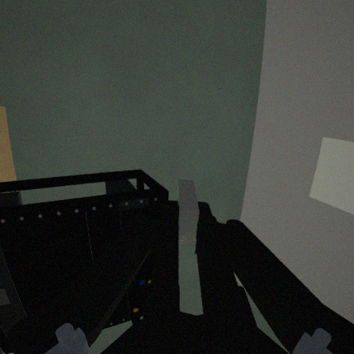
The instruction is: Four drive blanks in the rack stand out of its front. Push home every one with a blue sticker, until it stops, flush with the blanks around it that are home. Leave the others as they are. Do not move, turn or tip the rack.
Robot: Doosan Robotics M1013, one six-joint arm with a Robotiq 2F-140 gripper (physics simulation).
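Observation:
The black rack fills the lower left, with its open top frame and a row of small pale dots along its front edge. Its drive blanks are very dark, and I cannot tell which stand out. A small blue sticker shows low on the right part of the rack, close beside a yellow spot. Another yellow spot lies below them. My gripper is shut and empty, its grey pads together near the rack's right end. I cannot tell whether it touches anything. The fingers hide part of the rack's right side.
A tan wooden surface shows at the left edge, beyond the rack. A grey-green surface lies behind the rack. A grey surface rises at the right, with a pale rectangle on it.

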